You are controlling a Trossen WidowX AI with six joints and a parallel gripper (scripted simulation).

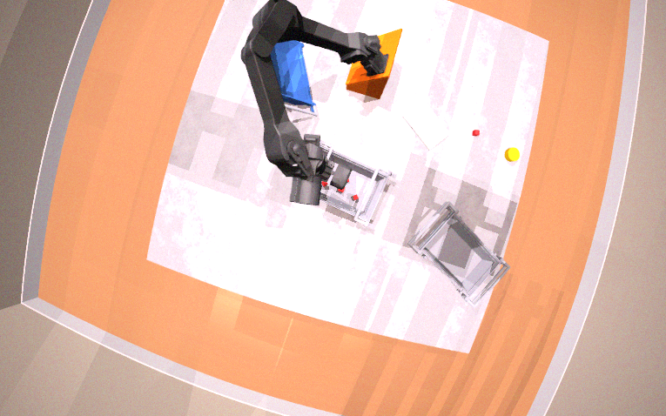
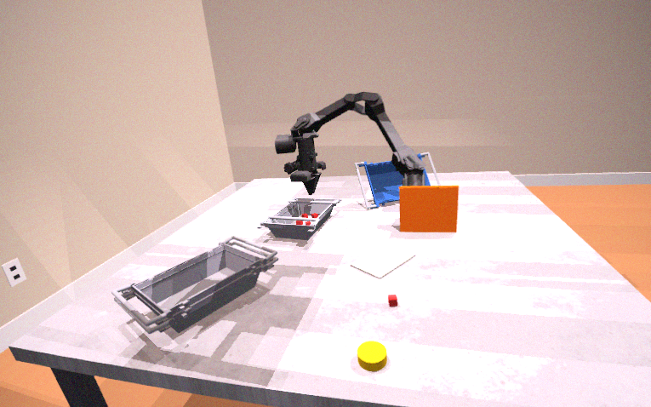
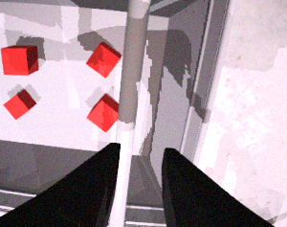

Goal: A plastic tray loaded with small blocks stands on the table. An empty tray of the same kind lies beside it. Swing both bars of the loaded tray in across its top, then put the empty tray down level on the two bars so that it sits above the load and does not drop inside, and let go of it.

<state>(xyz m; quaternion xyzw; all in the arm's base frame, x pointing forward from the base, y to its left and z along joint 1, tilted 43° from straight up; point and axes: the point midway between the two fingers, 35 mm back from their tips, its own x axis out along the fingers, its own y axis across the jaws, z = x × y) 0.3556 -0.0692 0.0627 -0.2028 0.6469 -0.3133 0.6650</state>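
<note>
Right now my gripper tip is 31 cm past the blue tray, 18 cm to the left of it and 1 cm above it. The rest, counted from my gripper tip: red cube: 29 cm behind, 50 cm to the left, 8 cm below; flat white sheet: 26 cm behind, 31 cm to the left, 9 cm below; yellow disc: 26 cm behind, 66 cm to the left, 8 cm below.
</note>
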